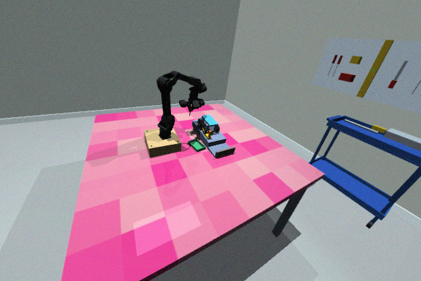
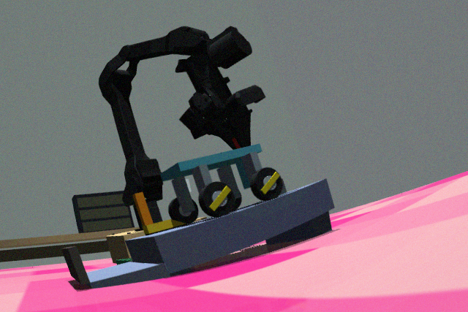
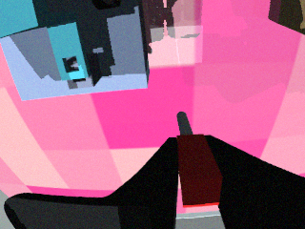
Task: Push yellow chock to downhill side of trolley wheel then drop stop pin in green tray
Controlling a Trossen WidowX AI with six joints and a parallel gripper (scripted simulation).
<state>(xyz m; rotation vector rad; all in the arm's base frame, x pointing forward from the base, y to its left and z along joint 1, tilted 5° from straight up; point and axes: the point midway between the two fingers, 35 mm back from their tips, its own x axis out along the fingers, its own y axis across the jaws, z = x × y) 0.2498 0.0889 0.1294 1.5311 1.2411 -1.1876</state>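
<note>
Now: the green tray 21 cm to the right of my gripper tip, 18 cm below it and 7 cm behind it. Also, from my gripper tip: trolley: 15 cm to the right, 8 cm ahead, 7 cm below; then red-headed stop pin: right at my gripper tip; then ramp: 14 cm to the right, 13 cm below, 8 cm ahead.
</note>
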